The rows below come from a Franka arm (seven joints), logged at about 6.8 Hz.
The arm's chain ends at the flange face. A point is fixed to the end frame.
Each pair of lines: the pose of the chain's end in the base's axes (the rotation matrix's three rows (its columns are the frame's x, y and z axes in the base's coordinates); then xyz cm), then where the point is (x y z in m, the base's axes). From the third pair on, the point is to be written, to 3 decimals.
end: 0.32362 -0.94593 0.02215; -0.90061 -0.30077 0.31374; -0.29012 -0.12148 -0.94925; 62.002 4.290 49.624
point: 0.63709 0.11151 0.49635
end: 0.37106 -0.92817 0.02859; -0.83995 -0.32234 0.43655; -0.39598 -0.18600 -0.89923; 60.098 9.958 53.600
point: 0.61487 0.16825 0.54554
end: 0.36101 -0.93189 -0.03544; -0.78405 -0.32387 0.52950; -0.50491 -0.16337 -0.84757; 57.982 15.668 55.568
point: 0.593 0.224 0.572
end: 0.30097 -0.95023 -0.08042; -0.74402 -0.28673 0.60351; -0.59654 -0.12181 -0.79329; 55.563 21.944 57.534
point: 0.572 0.285 0.596
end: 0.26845 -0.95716 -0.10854; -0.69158 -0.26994 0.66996; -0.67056 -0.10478 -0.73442; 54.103 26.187 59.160
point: 0.559 0.325 0.617
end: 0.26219 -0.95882 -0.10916; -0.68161 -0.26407 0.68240; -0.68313 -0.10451 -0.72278; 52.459 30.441 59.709
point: 0.543 0.367 0.624
